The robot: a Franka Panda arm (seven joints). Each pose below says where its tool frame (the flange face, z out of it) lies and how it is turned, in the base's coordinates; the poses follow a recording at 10 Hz.
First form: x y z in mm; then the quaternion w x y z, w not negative.
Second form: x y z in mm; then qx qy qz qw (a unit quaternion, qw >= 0). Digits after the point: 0 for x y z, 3 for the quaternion.
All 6 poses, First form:
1: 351 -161 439 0.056 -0.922 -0.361 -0.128
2: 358 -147 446 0.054 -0.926 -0.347 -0.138
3: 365 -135 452 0.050 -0.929 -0.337 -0.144
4: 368 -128 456 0.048 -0.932 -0.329 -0.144
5: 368 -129 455 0.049 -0.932 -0.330 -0.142
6: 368 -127 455 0.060 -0.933 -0.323 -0.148
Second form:
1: 351 -161 439 -0.922 -0.361 -0.128 0.056
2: 358 -147 446 -0.926 -0.347 -0.138 0.054
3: 365 -135 452 -0.929 -0.337 -0.144 0.050
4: 368 -128 456 -0.932 -0.329 -0.144 0.048
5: 368 -129 455 -0.932 -0.330 -0.142 0.049
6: 368 -127 455 -0.933 -0.323 -0.148 0.060
